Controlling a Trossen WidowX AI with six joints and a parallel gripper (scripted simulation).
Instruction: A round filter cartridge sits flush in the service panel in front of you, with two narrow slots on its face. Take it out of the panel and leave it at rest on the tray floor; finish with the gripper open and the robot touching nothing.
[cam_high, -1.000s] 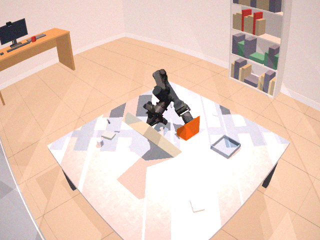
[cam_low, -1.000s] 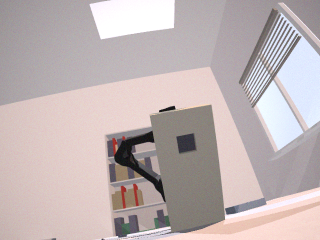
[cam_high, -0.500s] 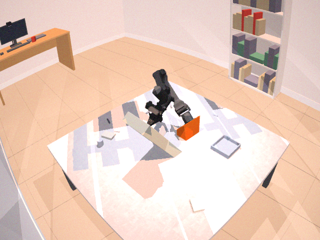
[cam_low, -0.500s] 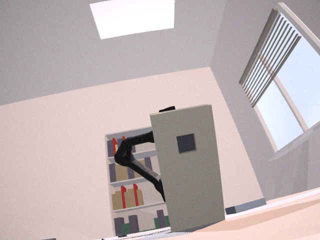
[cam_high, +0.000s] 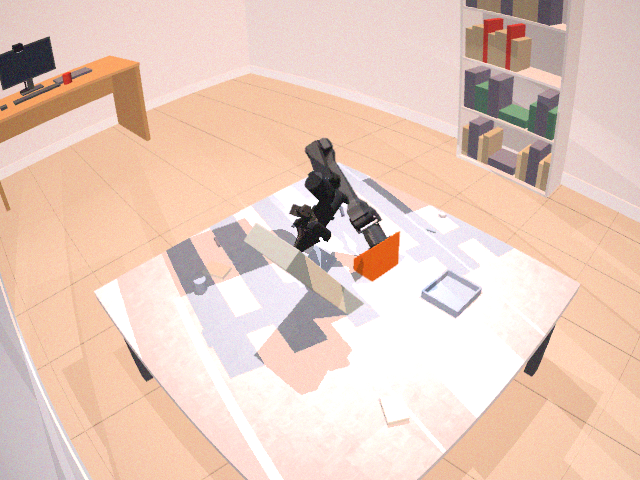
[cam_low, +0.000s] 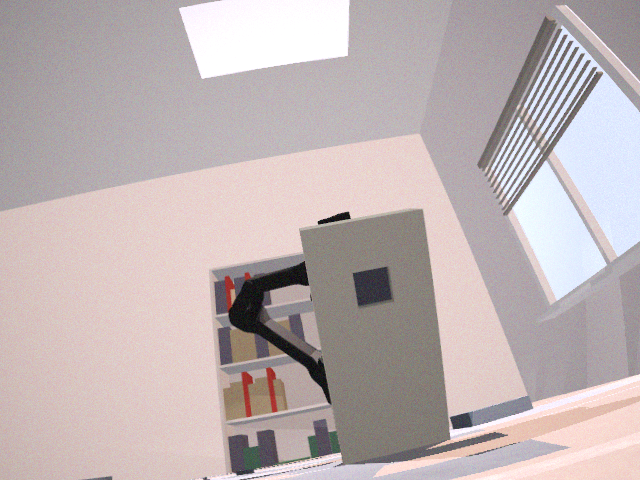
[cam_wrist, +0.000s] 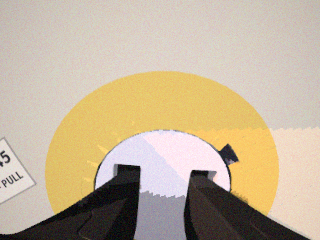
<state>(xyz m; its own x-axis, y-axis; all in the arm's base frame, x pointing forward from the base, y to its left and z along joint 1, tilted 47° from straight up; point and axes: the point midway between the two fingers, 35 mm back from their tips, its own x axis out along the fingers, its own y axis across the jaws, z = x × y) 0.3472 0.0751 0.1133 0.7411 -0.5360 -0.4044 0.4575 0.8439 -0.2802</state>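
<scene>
The beige service panel is 4 cm behind my gripper tip and 8 cm below it. Round my gripper tip: round filter cartridge (1 cm ahead, 1 cm below); blue-grey tray (38 cm behind, 32 cm to the left, 25 cm below).
</scene>
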